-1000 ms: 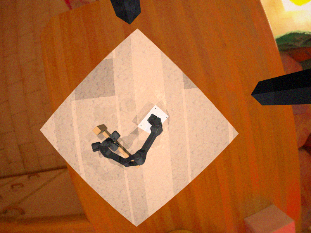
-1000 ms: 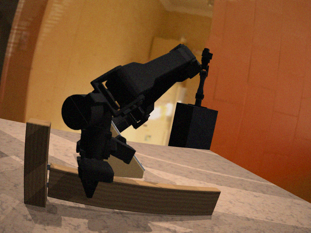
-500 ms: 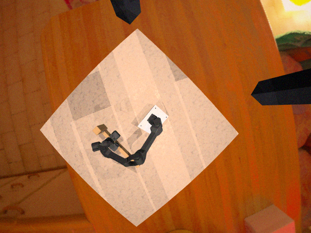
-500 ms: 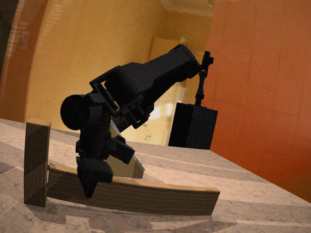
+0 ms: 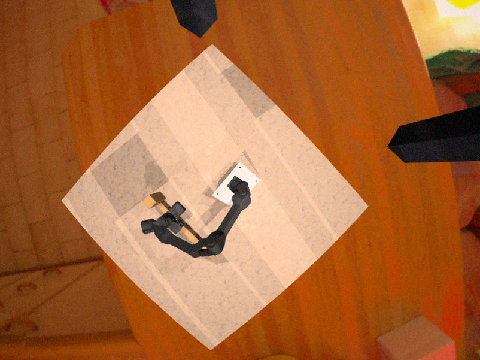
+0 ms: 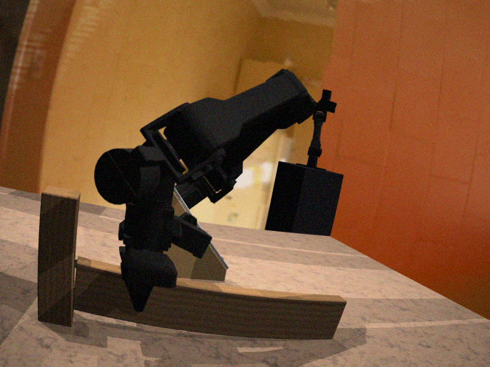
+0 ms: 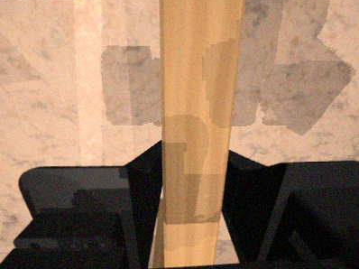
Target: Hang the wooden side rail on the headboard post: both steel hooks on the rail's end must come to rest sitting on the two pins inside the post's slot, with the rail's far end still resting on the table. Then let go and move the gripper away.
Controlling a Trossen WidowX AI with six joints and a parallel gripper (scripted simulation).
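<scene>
The headboard post is 20 mm behind my gripper tip, 110 mm to the right of it and 40 mm above it.
</scene>
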